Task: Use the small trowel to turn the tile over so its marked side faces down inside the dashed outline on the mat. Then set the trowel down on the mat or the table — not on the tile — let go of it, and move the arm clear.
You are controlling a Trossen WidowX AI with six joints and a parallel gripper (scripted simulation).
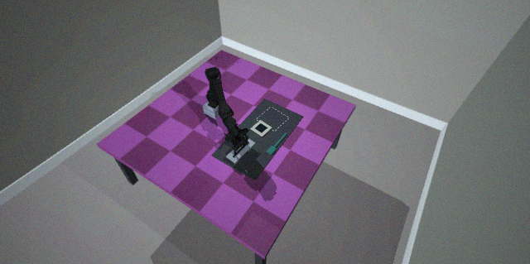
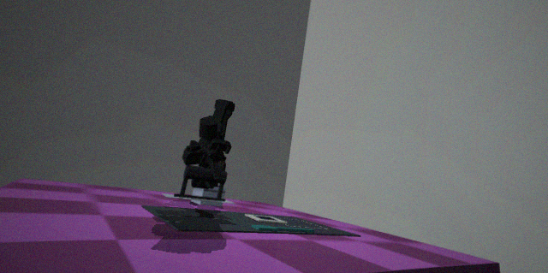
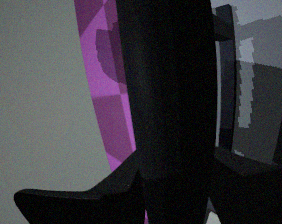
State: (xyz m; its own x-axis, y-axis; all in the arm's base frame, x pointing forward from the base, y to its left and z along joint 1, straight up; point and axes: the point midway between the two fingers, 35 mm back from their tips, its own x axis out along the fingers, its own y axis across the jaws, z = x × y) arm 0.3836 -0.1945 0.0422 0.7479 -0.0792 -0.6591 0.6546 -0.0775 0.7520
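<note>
The trowel lies 3 cm behind my gripper tip and 1 cm below it. From my gripper tip the other things lie so: tool-shaped bar 16 cm to the left, 13 cm ahead, 9 cm below; dark mat 19 cm to the left, 11 cm below, 1 cm behind; tile 24 cm to the left, 9 cm below, 3 cm behind.
</note>
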